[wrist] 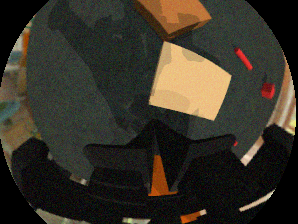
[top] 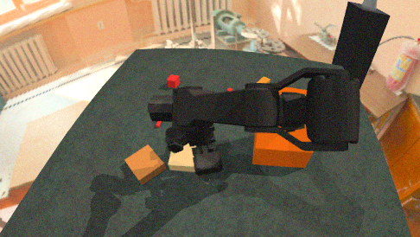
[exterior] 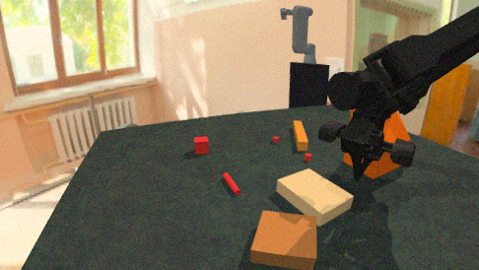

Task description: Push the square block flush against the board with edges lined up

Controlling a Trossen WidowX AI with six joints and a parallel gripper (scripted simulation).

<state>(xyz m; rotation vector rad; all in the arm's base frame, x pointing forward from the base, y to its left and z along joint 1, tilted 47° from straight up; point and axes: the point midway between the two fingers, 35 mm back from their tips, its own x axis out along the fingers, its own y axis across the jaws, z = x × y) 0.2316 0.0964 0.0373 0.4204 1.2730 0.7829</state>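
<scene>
Now: gripper tip 6 cm short of the board, 6 cm to the left of it and 4 cm above it. From my gripper tip the other things lie so: square block 19 cm ahead, 1 cm to the left, 4 cm below; orange bar 15 cm behind, 36 cm to the right, 4 cm below; red stick 19 cm ahead, 20 cm to the right, 5 cm below.
</scene>
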